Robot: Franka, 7 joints.
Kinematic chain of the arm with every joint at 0, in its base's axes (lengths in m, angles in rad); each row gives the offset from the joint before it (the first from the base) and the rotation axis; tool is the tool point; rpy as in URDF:
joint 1: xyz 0 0 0.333 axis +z
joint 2: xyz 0 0 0 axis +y
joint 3: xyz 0 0 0.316 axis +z
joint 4: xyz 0.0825 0 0 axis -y
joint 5: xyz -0.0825 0 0.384 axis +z
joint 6: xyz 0 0 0 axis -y
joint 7: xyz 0.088 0 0 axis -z
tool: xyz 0 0 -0.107 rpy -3.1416 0 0
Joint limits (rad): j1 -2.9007..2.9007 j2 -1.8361..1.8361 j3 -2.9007..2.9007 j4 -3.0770..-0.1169 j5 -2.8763..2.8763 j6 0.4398..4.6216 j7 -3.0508..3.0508
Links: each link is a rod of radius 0.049 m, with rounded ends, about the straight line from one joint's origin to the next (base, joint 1, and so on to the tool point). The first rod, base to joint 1, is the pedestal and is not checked.
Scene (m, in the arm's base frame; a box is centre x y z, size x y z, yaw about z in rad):
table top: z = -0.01
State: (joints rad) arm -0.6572 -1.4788 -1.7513 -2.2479 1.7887 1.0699 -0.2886
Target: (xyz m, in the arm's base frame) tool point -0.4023 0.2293 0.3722
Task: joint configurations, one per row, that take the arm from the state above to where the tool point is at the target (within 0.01 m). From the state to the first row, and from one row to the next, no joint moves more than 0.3 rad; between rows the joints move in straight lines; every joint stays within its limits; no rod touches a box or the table.
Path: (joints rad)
1: -0.9217 -1.5086 -1.7588 -2.2524 1.7624 0.9578 -0.2886
2: -1.1862 -1.5385 -1.7664 -2.2569 1.7360 0.8456 -0.2886
3: -1.4507 -1.5683 -1.7739 -2.2613 1.7097 0.7335 -0.2886
4: -1.7152 -1.5982 -1.7815 -2.2658 1.6834 0.6213 -0.2886

